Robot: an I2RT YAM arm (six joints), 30 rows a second.
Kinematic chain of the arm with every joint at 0, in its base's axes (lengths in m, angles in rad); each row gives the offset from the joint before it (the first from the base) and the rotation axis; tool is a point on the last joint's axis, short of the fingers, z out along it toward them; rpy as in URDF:
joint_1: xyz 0 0 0.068 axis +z
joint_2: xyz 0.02 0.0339 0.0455 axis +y
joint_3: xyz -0.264 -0.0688 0 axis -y
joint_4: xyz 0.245 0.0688 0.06 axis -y
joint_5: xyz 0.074 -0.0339 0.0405 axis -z
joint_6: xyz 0.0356 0 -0.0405 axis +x
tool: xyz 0 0 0 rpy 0 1.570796 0
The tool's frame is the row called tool.
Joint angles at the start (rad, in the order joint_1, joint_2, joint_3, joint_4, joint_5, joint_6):
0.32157, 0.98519, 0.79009, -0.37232, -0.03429, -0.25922
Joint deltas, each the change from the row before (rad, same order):
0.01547, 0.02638, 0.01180, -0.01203, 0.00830, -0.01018
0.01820, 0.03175, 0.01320, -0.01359, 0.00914, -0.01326
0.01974, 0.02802, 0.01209, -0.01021, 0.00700, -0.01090
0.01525, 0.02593, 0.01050, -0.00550, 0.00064, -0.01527
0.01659, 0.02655, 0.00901, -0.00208, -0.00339, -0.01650
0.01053, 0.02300, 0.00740, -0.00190, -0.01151, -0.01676
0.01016, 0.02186, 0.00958, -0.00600, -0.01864, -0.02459
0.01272, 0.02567, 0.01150, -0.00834, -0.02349, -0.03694
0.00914, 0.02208, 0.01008, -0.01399, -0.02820, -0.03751
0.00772, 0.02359, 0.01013, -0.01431, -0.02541, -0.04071
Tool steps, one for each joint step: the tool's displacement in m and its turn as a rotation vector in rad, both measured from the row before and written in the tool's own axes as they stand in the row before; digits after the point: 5 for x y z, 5 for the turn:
-0.00112, 0.00279, 0.00504, -0.01149, 0.02471, -0.01786
-0.00120, 0.00347, 0.00623, -0.01438, 0.02956, -0.02300
-0.00174, 0.00393, 0.00546, -0.01595, 0.02270, -0.02233
-0.00178, 0.00317, 0.00518, -0.01710, 0.01670, -0.02445
-0.00185, 0.00370, 0.00561, -0.02160, 0.01368, -0.02676
-0.00134, 0.00265, 0.00497, -0.02425, 0.01025, -0.02323
-0.00172, 0.00268, 0.00439, -0.03107, 0.00823, -0.03067
-0.00209, 0.00332, 0.00521, -0.03910, 0.00891, -0.04427
-0.00119, 0.00282, 0.00449, -0.04257, 0.00983, -0.04172
-0.00096, 0.00227, 0.00493, -0.04017, 0.01152, -0.04319

